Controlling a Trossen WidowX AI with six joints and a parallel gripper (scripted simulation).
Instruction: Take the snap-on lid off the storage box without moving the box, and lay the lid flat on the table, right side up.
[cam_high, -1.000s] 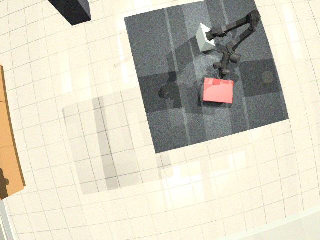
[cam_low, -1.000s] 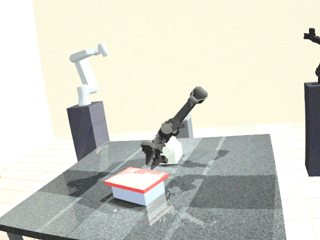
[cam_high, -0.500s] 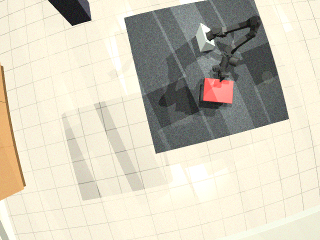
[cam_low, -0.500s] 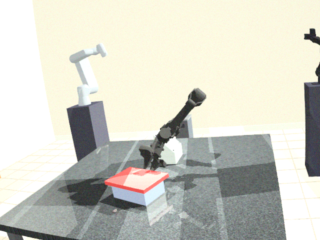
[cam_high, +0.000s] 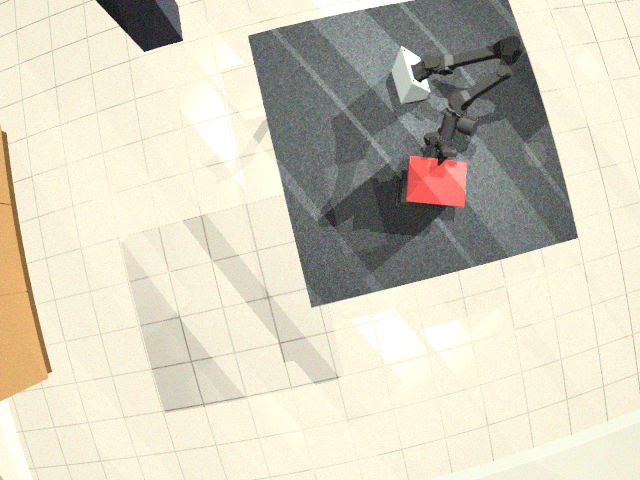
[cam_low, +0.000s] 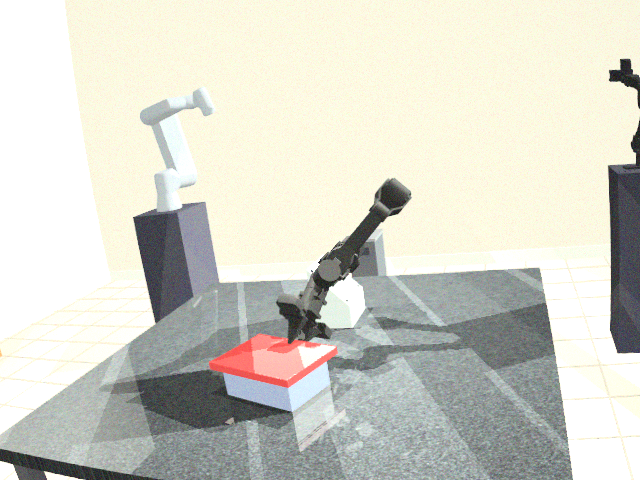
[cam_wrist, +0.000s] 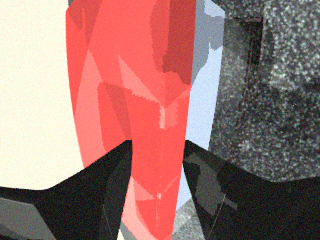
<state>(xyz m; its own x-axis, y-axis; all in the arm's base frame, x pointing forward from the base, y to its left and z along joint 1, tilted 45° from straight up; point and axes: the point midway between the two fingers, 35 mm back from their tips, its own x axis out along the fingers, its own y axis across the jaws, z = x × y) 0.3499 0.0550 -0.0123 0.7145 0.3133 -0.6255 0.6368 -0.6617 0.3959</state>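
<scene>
My gripper tip is now 70 mm short of the red lid, 20 mm to the left of it and 10 mm below it. From my gripper tip the other things lie so: storage box (70 mm ahead, 20 mm to the right, 40 mm below).
</scene>
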